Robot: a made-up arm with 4 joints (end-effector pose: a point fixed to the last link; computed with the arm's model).
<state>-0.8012 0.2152 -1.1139 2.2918</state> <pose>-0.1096 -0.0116 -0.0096 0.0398 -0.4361 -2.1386</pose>
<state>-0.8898 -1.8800 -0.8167 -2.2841</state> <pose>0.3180 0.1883 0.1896 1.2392 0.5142 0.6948</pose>
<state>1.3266 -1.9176 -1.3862 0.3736</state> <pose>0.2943 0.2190 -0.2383 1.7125 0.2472 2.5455</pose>
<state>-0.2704 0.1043 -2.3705 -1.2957</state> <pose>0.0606 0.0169 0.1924 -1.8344 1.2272 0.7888</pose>
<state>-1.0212 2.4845 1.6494 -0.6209</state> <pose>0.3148 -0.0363 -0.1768 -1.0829 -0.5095 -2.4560</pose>
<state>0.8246 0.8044 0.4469 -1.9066</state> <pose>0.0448 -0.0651 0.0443 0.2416 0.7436 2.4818</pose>
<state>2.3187 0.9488 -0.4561 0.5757</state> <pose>0.1290 0.1994 0.2725 -2.5896 0.2834 0.5915</pose>
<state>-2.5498 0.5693 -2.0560 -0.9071</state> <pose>0.0648 -0.0400 -0.0931 0.2453 -0.5973 0.4915</pose>
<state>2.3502 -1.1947 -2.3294 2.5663</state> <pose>0.0815 -0.2003 -0.2145 0.3626 1.2716 -0.8720</pose>
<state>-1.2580 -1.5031 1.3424 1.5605</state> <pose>0.3444 0.1727 0.4440 -1.3545 -1.2352 1.6187</pose>
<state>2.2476 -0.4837 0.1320 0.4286</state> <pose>-0.0695 -0.1387 0.0182 -1.9297 -0.9834 -0.4664</pose>
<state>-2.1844 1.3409 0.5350 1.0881</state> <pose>0.1372 0.2681 -0.1459 2.3001 0.0159 0.7116</pose>
